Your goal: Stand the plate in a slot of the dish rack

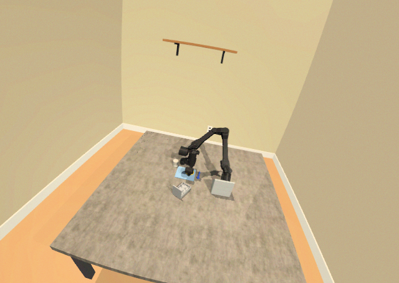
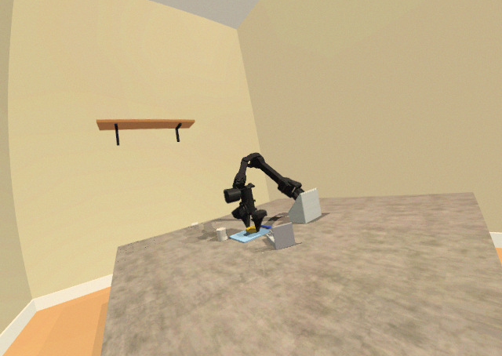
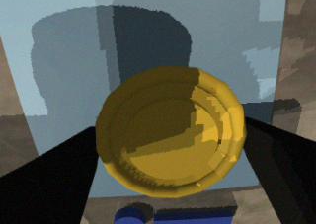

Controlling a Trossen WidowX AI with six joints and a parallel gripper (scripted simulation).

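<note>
My gripper tip is 3 cm short of the light blue mat and 1 cm to the right of it. Round my gripper tip: white cup: 14 cm ahead, 4 cm to the right, 2 cm above; then yellow plate: 1 cm above; then blue spoon: 8 cm behind.
</note>
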